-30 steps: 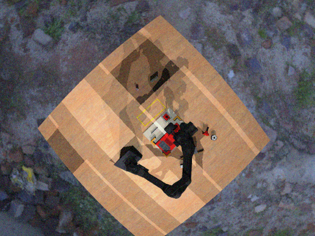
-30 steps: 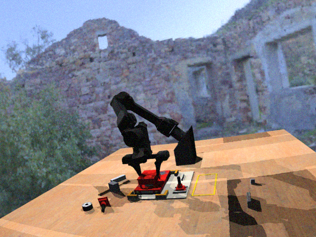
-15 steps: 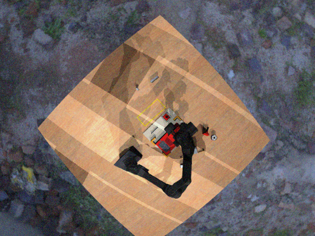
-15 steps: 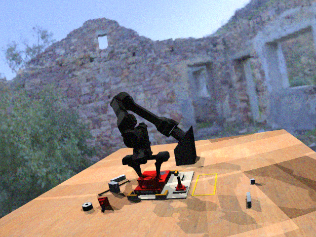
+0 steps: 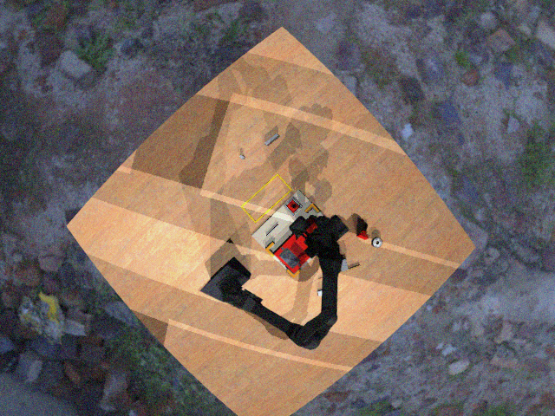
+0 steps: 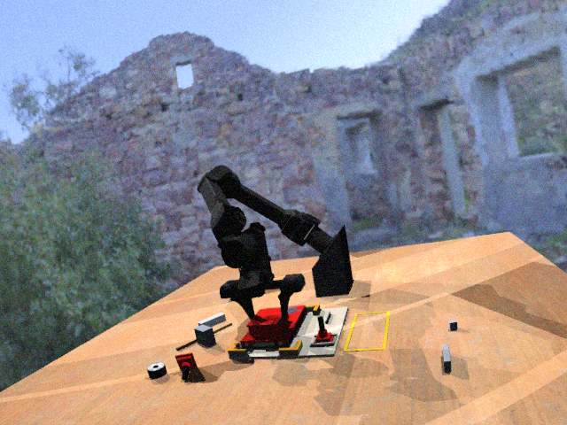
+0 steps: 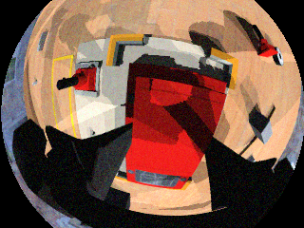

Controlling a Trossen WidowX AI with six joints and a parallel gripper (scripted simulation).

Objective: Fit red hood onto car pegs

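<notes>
The red hood lies right at my gripper tip.
</notes>
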